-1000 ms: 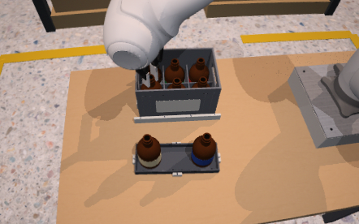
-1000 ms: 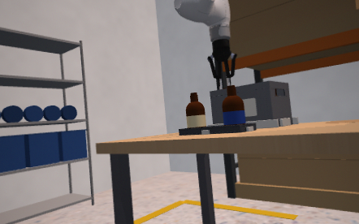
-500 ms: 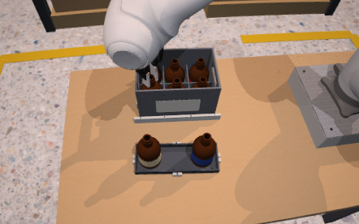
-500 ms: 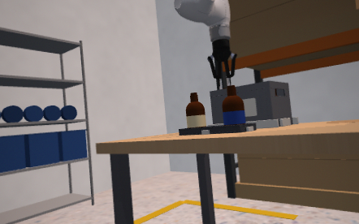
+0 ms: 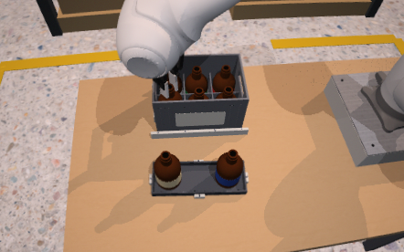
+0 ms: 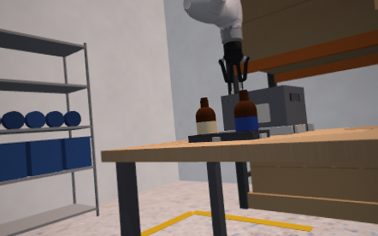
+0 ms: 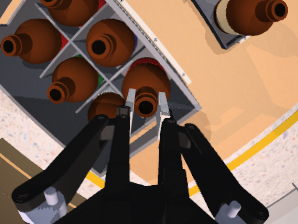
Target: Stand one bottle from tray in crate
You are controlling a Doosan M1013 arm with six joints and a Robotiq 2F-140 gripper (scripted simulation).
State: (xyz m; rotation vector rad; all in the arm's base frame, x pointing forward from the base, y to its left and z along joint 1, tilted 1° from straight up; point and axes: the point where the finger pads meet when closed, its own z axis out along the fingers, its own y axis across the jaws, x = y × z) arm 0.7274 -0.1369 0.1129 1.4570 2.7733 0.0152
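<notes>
Right now my hand is 90 mm past the grey crate, 30 mm to the left of it and 110 mm above it. The rest, counted from my hand: dark tray: 40 mm behind, 220 mm to the left, 180 mm below.
</notes>
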